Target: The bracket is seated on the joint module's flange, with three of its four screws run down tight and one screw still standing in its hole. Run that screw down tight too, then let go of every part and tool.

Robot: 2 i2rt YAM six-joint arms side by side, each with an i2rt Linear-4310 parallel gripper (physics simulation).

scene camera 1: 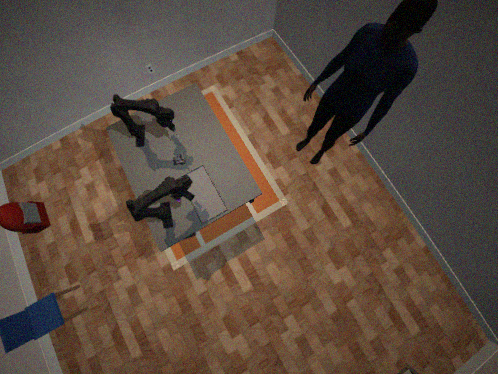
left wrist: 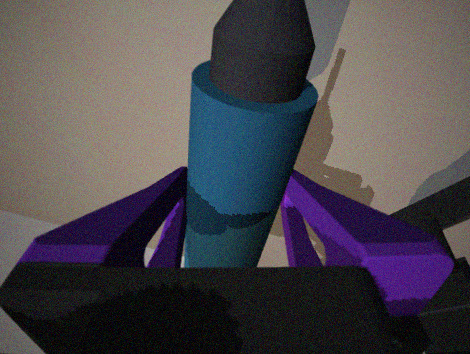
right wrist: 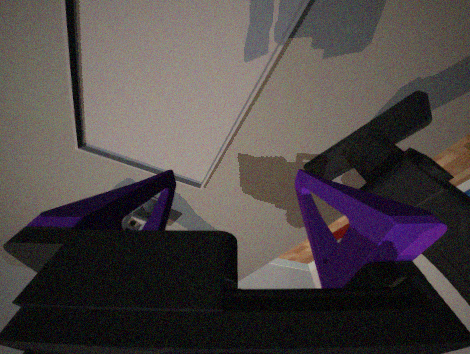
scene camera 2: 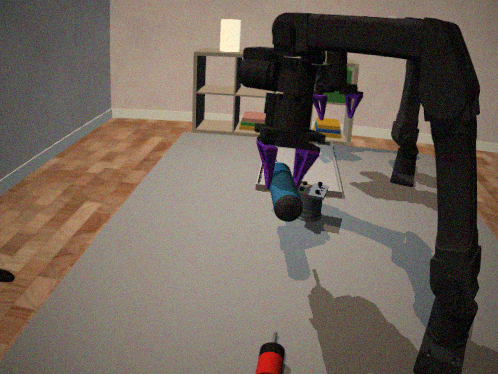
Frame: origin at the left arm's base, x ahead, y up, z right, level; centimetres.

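Where they show: left gripper, fingertip midpoint: (left wrist: 234,177); right gripper, fingertip midpoint: (right wrist: 235,176) (scene camera 2: 336,119); left arm's base at its link origin: (scene camera 1: 140,135) (left wrist: 411,221) (scene camera 2: 444,338); right arm's base at its link origin: (scene camera 1: 166,214) (right wrist: 360,144) (scene camera 2: 403,173).
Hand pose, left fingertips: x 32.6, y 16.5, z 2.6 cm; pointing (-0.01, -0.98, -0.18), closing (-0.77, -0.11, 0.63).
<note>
Each offset is from my left fingertips to the top centre of the thing. "pt": to the spot under its first point.
The joint module (scene camera 2: 311,209) (scene camera 1: 179,159) stands on the table with the pale bracket (scene camera 2: 315,189) on top. Dark screw heads show on it; I cannot tell which stands up. Part of the module {pt dx +5.8, dy -9.9, dz +27.3 cm} (right wrist: 136,220) shows through a finger in the right wrist view. My left gripper (scene camera 2: 283,186) (left wrist: 234,177) is shut on the blue screwdriver {dx +0.4, dy +3.6, dz +0.9 cm} (scene camera 2: 285,185) (left wrist: 245,145), tilted and raised above the table, its dark rounded end towards scene camera 2. Its tip is hidden. My right gripper (scene camera 2: 336,118) (right wrist: 235,176) is open and empty, above the table near the tray.
A shallow tray {dx +18.9, dy -14.9, dz +53.7 cm} (scene camera 2: 339,172) (right wrist: 140,165) lies behind the module in scene camera 2. A red and black driver {dx -10.1, dy -13.1, dz -20.2 cm} (scene camera 2: 270,361), its bit up, stands at the near edge of that view. A shelf unit (scene camera 2: 195,90) stands behind the table. A person (scene camera 1: 370,75) stands beyond the table.
</note>
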